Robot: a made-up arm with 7 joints.
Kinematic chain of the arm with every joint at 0, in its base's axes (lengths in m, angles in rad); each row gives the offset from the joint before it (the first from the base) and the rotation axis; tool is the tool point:
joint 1: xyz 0 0 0 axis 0 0.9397 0.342
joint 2: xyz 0 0 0 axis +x
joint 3: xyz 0 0 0 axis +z
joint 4: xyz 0.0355 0 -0.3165 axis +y
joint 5: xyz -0.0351 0 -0.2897 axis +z
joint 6: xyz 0 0 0 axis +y
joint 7: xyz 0 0 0 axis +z
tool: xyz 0 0 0
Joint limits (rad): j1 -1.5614..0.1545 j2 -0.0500..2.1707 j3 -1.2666..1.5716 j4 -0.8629..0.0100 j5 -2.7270..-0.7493 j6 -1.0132..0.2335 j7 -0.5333..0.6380
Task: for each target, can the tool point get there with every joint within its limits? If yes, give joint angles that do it. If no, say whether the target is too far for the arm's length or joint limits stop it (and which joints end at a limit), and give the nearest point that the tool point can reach.
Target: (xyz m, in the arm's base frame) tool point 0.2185 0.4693 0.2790
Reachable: yes | joints -1.0843 1.8214 -0.4475 -0.7745 -2.0564 -0.4943 0.3278
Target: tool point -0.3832 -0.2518 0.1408
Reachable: no: joint limits stop it (at a limit: joint 2, joint 4) | nearest point -0.3105 0.3690 0.3227 | short by 0.651 m
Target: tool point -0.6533 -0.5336 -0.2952
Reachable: no: too far | nearest point 0.0068 -0.2463 -0.5253 | short by 0.756 m
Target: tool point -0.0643 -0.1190 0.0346
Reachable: no: joint limits stop it (at a limit: joint 1, joint 2, joint 4) | nearest point 0.4140 -0.4060 -0.0216 | short by 0.561 m
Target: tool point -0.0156 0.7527 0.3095
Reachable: no: too far | nearest point -0.0117 0.5643 0.2321 | short by 0.204 m
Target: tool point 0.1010 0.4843 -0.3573
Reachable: yes | joints -0.0840 0.9090 0.2057 -0.2042 -1.9971 -0.3864 0.1520
